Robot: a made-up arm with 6 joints. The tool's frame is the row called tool.
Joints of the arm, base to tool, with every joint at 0 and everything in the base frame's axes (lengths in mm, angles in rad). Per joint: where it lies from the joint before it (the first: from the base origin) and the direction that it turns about. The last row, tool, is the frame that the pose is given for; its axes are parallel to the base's.
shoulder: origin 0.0 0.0 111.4 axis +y
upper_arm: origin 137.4 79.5 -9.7 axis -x
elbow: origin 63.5 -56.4 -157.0 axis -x
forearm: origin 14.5 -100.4 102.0 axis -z
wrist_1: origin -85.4 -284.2 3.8 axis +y
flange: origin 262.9 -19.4 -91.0 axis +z
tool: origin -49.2 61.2 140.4
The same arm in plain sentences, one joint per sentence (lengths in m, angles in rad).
The arm has six revolute joints in a row. What follows holds with every joint at zero, and every direction is one of the base frame's. The first joint sits 0.1114 m along +z from the base frame's origin and turns about +y. The second joint sits 0.1374 m along +x and 0.0795 m along +y and 0.0097 m along -z from the first joint and turns about -x. The third joint sits 0.0635 m along +x and 0.0564 m along -y and 0.157 m along -z from the second joint and turns about -x. The fourth joint sits 0.0145 m along +x and 0.1004 m along -y and 0.102 m along +z from the third joint and turns about -z. The fifth joint sits 0.0854 m along -x and 0.2842 m along -y and 0.0038 m along +z from the fourth joint and turns about +y. The sixth joint sits 0.2629 m along +x and 0.0194 m along -y and 0.091 m along -z from the fifth joint and turns about +z. The tool frame, which is the frame that the pose is given for, sits 0.0492 m along -x and 0.0612 m along +y and 0.1404 m along +z from the sixth joint; its axes are parallel to the base frame's.
